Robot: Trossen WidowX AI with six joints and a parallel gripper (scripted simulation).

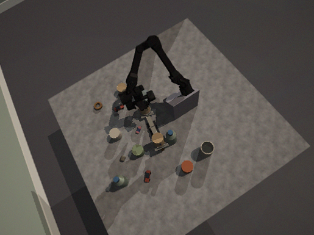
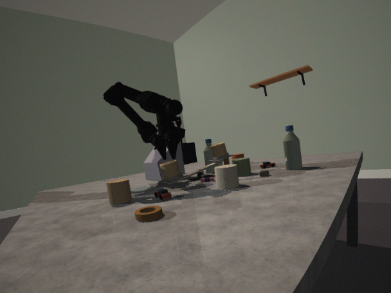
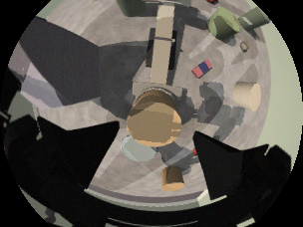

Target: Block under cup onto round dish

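Now: gripper tip 60 mm above the grey block. From my gripper tip the other things lie so: tan cup (50 mm ahead, 270 mm to the left, 10 mm above); then cream cylinder (260 mm ahead, 10 mm to the left, 70 mm below); then round pale-blue dish (60 mm behind, 110 mm to the right, 100 mm below).
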